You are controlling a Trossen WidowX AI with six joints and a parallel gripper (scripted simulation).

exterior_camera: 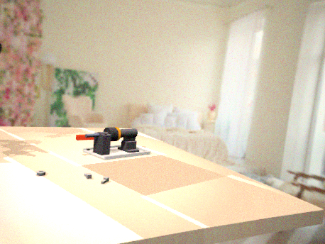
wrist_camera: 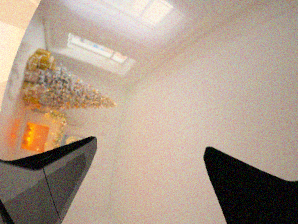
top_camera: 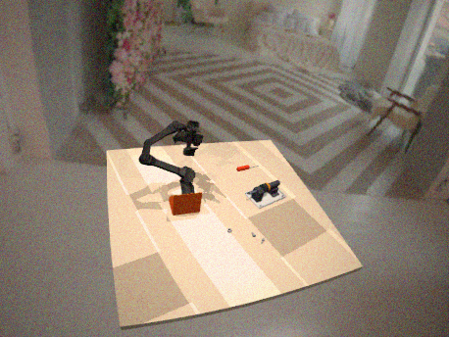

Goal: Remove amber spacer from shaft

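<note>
Now: the grey shaft 390 mm ahead of my gripper tip, 80 mm to the right of it and 340 mm below it. Also, from my gripper tip: dark spacer: 410 mm ahead, 80 mm to the right, 340 mm below.
</note>
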